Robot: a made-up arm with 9 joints. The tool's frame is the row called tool.
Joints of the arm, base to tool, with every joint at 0 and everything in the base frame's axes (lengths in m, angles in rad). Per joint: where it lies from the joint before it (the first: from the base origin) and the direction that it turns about. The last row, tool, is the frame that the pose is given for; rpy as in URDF.
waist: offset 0.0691 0.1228 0.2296 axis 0 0 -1
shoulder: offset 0.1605 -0.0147 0.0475 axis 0 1 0
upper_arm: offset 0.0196 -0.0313 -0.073 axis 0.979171 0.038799 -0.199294
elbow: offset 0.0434 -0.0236 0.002 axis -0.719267 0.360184 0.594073
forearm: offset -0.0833 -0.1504 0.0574 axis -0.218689 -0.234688 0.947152
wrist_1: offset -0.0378 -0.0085 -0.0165 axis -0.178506 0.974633 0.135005
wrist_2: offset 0.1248 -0.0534 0.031 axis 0 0 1
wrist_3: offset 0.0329 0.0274 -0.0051 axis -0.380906 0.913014 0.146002
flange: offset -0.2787 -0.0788 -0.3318 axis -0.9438 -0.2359 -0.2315
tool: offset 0.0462 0.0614 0.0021 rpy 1.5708 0 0
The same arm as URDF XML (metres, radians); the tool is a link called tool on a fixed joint. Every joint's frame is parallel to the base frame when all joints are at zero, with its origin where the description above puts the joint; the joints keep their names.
<robot name="arm">
<joint name="waist" type="continuous"><parent link="base_link"/><child link="link1"/><origin xyz="0.0691 0.1228 0.2296" rpy="0 0 0"/><axis xyz="0 0 -1"/></joint>
<joint name="shoulder" type="continuous"><parent link="link1"/><child link="link2"/><origin xyz="0.1605 -0.0147 0.0475" rpy="0 0 0"/><axis xyz="0 1 0"/></joint>
<joint name="upper_arm" type="continuous"><parent link="link2"/><child link="link3"/><origin xyz="0.0196 -0.0313 -0.073" rpy="0 0 0"/><axis xyz="0.979171 0.038799 -0.199294"/></joint>
<joint name="elbow" type="continuous"><parent link="link3"/><child link="link4"/><origin xyz="0.0434 -0.0236 0.002" rpy="0 0 0"/><axis xyz="-0.719267 0.360184 0.594073"/></joint>
<joint name="forearm" type="continuous"><parent link="link4"/><child link="link5"/><origin xyz="-0.0833 -0.1504 0.0574" rpy="0 0 0"/><axis xyz="-0.218689 -0.234688 0.947152"/></joint>
<joint name="wrist_1" type="continuous"><parent link="link5"/><child link="link6"/><origin xyz="-0.0378 -0.0085 -0.0165" rpy="0 0 0"/><axis xyz="-0.178506 0.974633 0.135005"/></joint>
<joint name="wrist_2" type="continuous"><parent link="link6"/><child link="link7"/><origin xyz="0.1248 -0.0534 0.031" rpy="0 0 0"/><axis xyz="0 0 1"/></joint>
<joint name="wrist_3" type="continuous"><parent link="link7"/><child link="link8"/><origin xyz="0.0329 0.0274 -0.0051" rpy="0 0 0"/><axis xyz="-0.380906 0.913014 0.146002"/></joint>
<joint name="flange" type="continuous"><parent link="link8"/><child link="link9"/><origin xyz="-0.2787 -0.0788 -0.3318" rpy="0 0 0"/><axis xyz="-0.9438 -0.2359 -0.2315"/></joint>
<joint name="tool_joint" type="fixed"><parent link="link9"/><child link="tool"/><origin xyz="0.0462 0.0614 0.0021" rpy="1.5708 0 0"/></joint>
<link name="base_link"/>
<link name="link1"/>
<link name="link2"/>
<link name="link3"/>
<link name="link4"/>
<link name="link5"/>
<link name="link6"/>
<link name="link7"/>
<link name="link8"/>
<link name="link9"/>
<link name="tool"/>
</robot>

